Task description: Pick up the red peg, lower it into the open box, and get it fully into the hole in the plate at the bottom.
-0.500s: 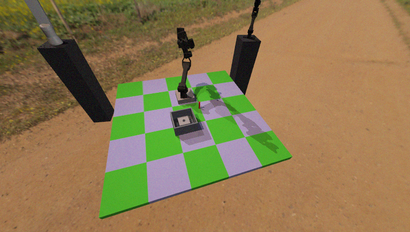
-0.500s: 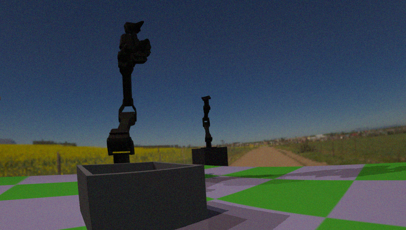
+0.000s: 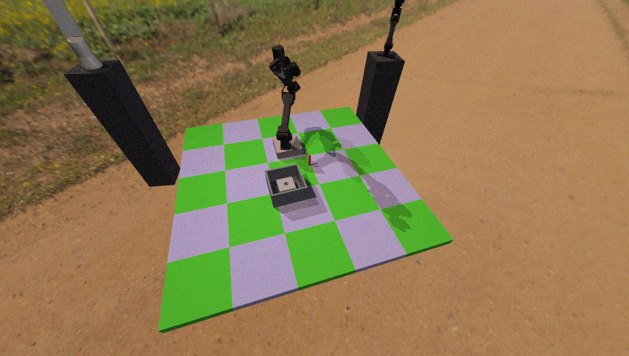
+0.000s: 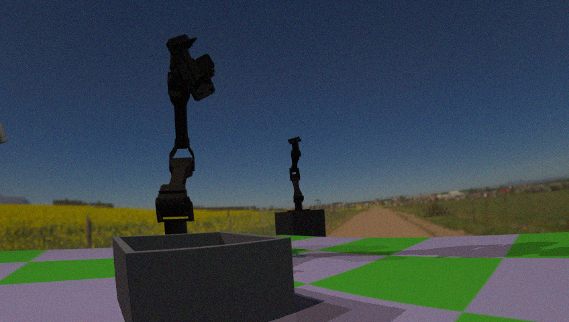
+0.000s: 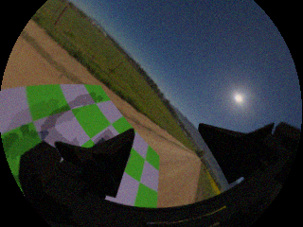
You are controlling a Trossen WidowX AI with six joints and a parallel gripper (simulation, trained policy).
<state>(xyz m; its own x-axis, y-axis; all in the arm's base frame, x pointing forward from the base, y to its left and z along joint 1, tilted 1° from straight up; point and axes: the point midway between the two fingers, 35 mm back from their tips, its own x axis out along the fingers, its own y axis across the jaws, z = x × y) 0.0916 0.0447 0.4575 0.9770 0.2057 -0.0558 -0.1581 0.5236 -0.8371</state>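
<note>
The red peg lies 2 cm ahead of my gripper tip, 10 cm to the left of it and 47 cm below it. The rest, counted from my gripper tip: pale plate 21 cm ahead, 6 cm to the right, 46 cm below; then dark grey box 21 cm ahead, 6 cm to the right, 48 cm below.
</note>
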